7 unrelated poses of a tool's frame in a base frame.
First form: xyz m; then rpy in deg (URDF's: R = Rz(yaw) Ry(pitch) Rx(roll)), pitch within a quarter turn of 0, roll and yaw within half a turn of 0.
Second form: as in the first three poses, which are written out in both.
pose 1, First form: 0.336, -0.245, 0.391, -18.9, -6.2, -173.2
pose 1, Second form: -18.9, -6.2, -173.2, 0.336, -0.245, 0.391
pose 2, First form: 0.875, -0.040, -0.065, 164.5, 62.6, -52.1
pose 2, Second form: 164.5, 62.6, -52.1, 0.875, -0.040, -0.065
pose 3, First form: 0.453, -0.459, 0.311, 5.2, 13.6, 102.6
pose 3, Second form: 5.2, 13.6, 102.6, 0.453, -0.459, 0.311
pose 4, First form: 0.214, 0.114, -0.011, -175.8, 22.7, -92.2
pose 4, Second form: -175.8, 22.7, -92.2, 0.214, 0.114, -0.011
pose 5, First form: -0.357, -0.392, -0.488, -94.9, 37.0, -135.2
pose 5, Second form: -94.9, 37.0, -135.2, -0.357, -0.392, -0.488
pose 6, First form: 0.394, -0.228, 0.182, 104.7, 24.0, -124.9
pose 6, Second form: 104.7, 24.0, -124.9, 0.394, -0.228, 0.182
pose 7, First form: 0.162, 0.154, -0.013, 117.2, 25.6, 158.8
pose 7, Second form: 117.2, 25.6, 158.8, 0.162, 0.154, -0.013
